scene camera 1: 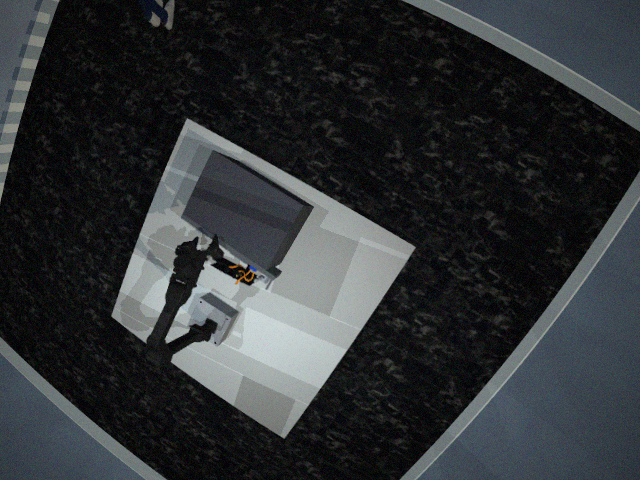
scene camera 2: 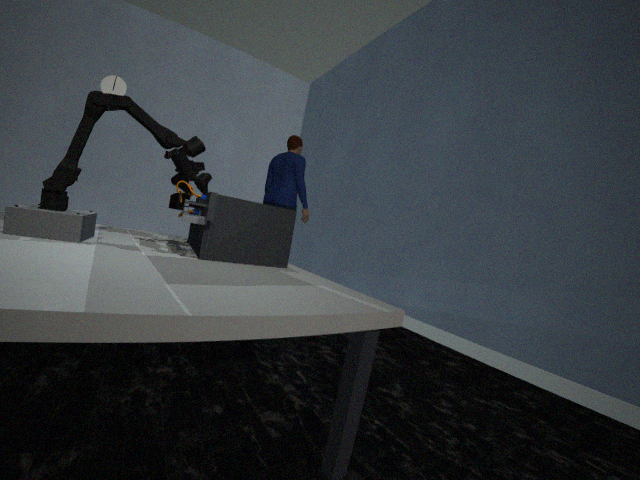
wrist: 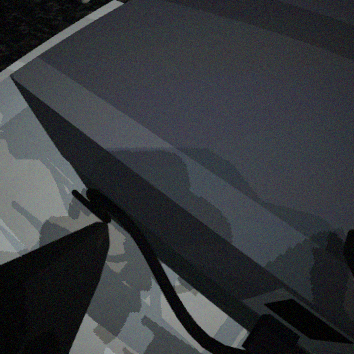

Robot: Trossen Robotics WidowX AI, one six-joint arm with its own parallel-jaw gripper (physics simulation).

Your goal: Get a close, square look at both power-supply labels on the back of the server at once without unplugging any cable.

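Pixels of known places: gripper, fingertip midpoint: (scene camera 1: 207, 236) (wrist: 228, 238); arm's base, link origin: (scene camera 1: 210, 325) (scene camera 2: 52, 209).
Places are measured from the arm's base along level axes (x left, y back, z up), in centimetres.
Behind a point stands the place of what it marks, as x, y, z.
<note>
The server (scene camera 1: 244, 207) @[-2.4, -65.3, 13.5] (scene camera 2: 244, 230) @[-21.7, -57.2, 3.3] (wrist: 218, 91) @[12.6, -54.3, 13.5] is a dark grey box on the pale table (scene camera 1: 370, 281) @[-62.3, -54.3, -8.2] (scene camera 2: 223, 328) @[-69.3, -35.6, -10.2]. Its back faces the arm, and orange and black cables (scene camera 1: 242, 273) (scene camera 2: 186, 188) are plugged into it. My gripper (scene camera 1: 205, 244) @[8.9, -47.7, 13.7] (scene camera 2: 196, 183) (wrist: 228, 238) @[8.9, -47.7, 13.7] is open and empty. It hovers just above the server's back top edge, tilted down over it. In the wrist view the server's top fills the frame, its back face is a narrow dark strip, and a black cable (wrist: 156, 267) @[12.0, -46.4, 4.3] curves down from it.
A small grey box (scene camera 1: 212, 310) @[1.7, -8.6, 0.2] (scene camera 2: 87, 225) @[-1.8, -10.4, -3.5] stands on the table near the arm's base. A person in a blue top (scene camera 2: 286, 176) stands behind the server, beyond the table. The blue walls and the dark floor surround the table.
</note>
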